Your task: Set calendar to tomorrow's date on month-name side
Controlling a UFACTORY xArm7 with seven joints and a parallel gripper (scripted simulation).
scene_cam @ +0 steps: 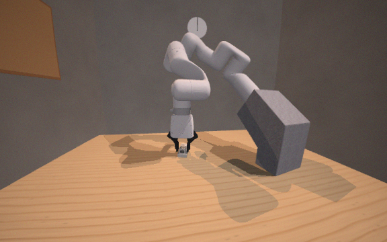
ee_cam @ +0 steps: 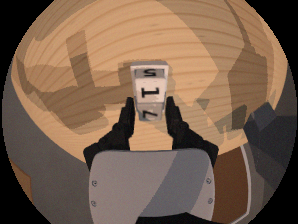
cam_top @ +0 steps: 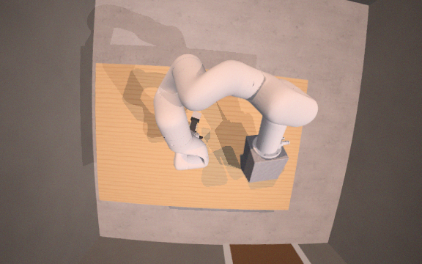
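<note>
Right now the white calendar tray is 1 cm behind my hand, 1 cm to the right of it and 3 cm below it.
</note>
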